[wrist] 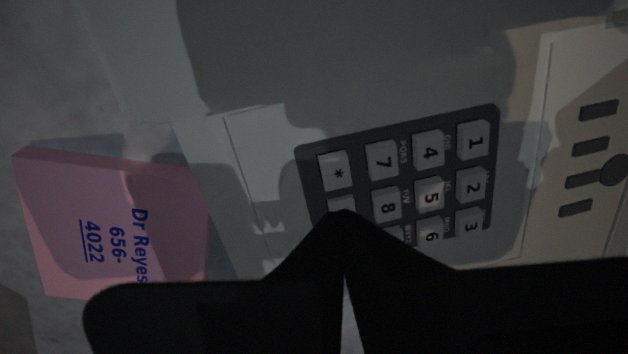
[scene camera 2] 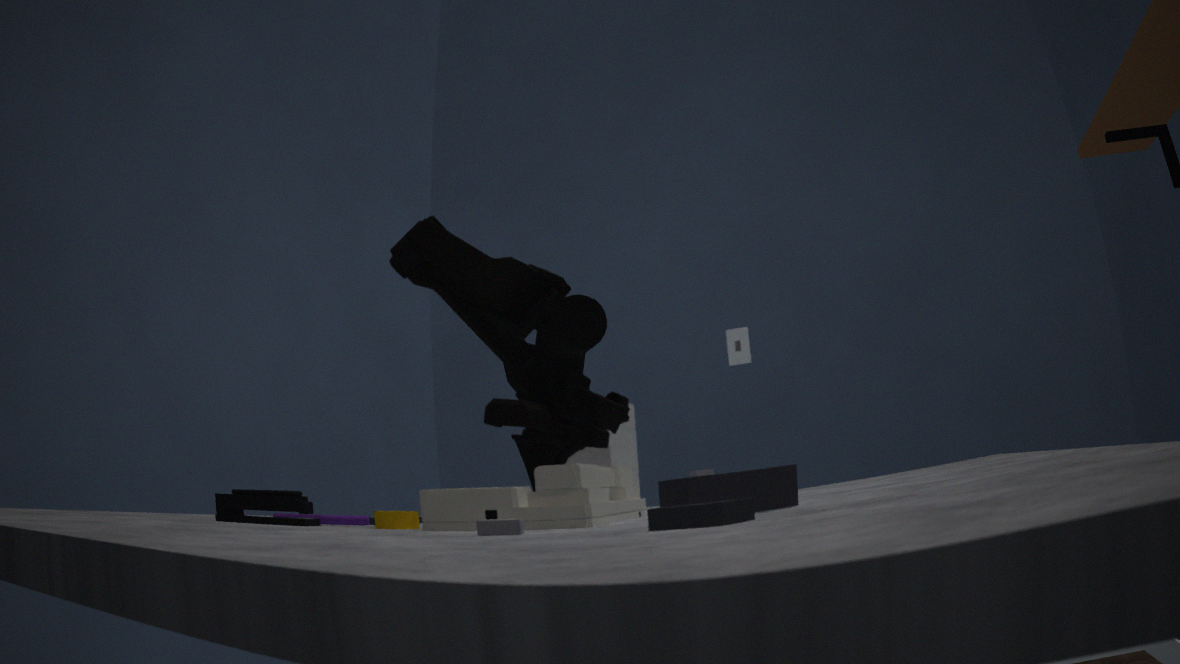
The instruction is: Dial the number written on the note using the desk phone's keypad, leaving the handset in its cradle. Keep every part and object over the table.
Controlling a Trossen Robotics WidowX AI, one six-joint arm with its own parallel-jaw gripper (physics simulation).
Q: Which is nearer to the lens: the black stapler-like object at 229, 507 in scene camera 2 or the yellow block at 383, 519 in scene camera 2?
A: The yellow block.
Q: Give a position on a handset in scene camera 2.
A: At 564, 476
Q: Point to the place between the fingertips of the gripper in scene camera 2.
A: At 541, 500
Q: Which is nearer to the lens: the yellow block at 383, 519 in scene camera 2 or the small grey block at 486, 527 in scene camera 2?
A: The small grey block.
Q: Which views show the black stapler-like object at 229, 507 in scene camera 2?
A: Scene camera 2 only.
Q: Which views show the small grey block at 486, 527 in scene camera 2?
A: Scene camera 2 only.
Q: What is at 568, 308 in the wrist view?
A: The gripper.
